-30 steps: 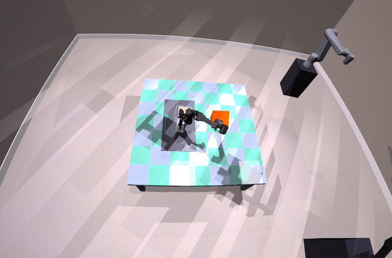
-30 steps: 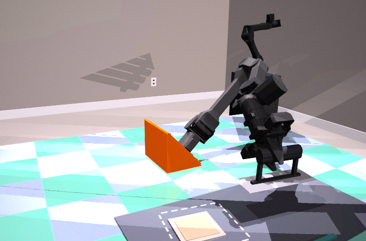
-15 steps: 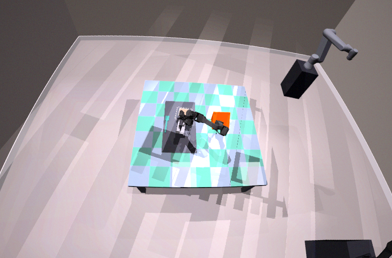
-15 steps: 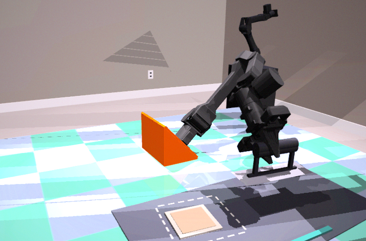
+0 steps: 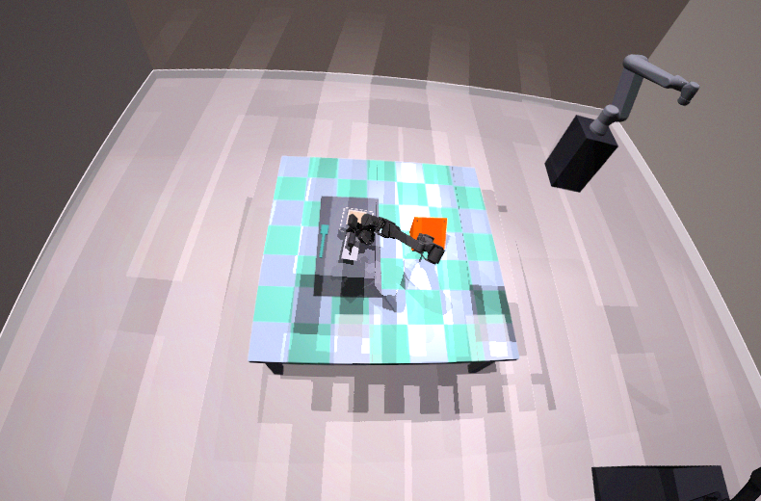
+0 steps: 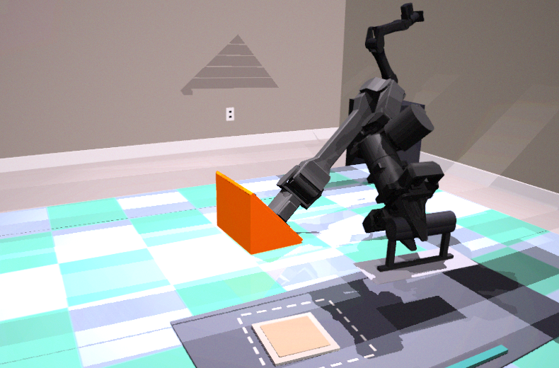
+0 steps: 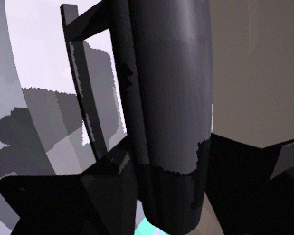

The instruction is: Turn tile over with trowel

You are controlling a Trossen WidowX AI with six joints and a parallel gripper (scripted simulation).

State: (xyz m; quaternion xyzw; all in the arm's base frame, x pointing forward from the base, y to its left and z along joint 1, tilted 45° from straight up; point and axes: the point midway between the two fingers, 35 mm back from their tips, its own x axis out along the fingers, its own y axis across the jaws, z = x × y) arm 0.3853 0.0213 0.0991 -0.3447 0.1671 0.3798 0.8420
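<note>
Now: the grey mat 40 mm to the right of my gripper tip and 160 mm below it. Round my gripper tip: tile: 20 mm behind, 200 mm to the right, 130 mm below; cyan trowel: 140 mm ahead, 40 mm to the right, 130 mm below.
</note>
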